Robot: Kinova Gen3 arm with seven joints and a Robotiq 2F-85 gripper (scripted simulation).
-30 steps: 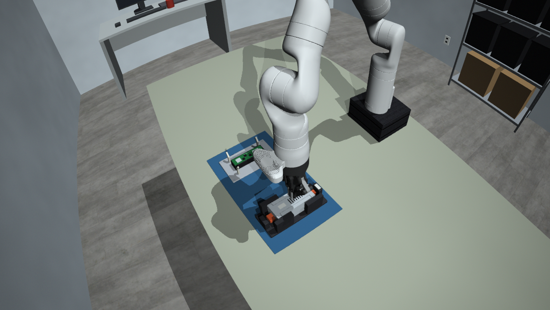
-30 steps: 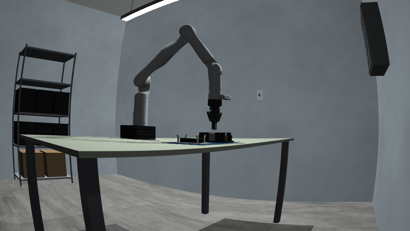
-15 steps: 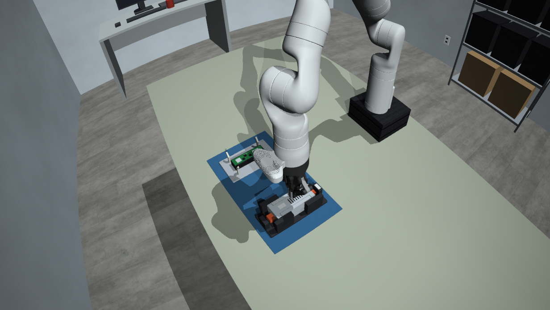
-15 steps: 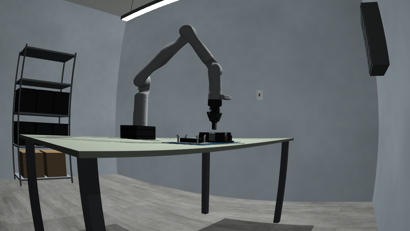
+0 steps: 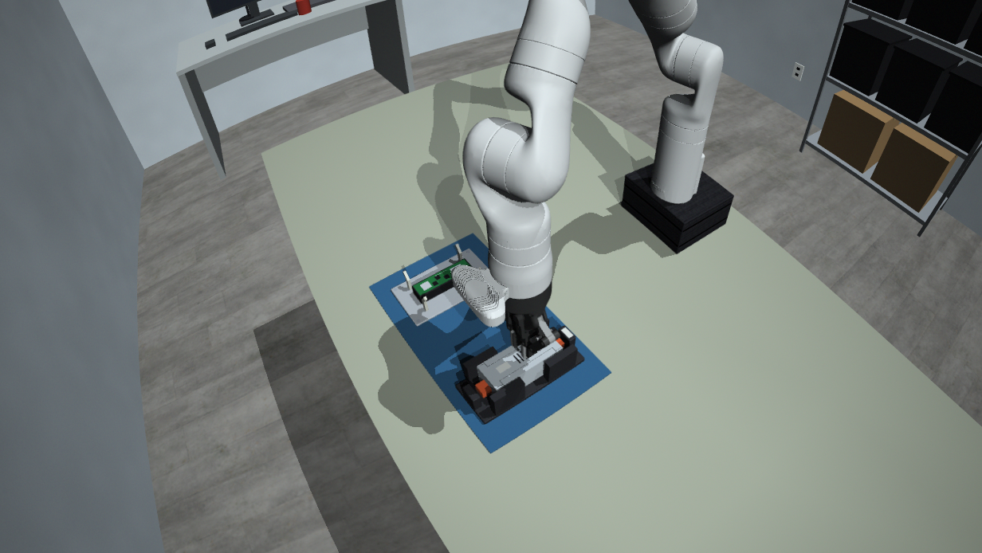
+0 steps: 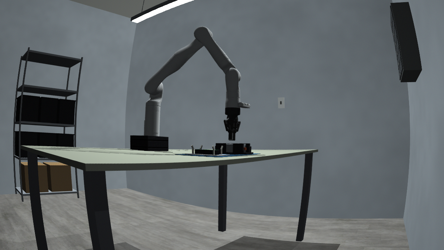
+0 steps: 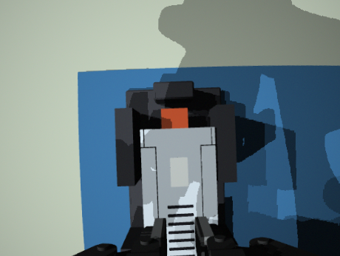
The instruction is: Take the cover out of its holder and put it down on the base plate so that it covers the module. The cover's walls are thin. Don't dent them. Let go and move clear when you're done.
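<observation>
The cover is 60 mm below my hand and 10 mm ahead of it.
</observation>
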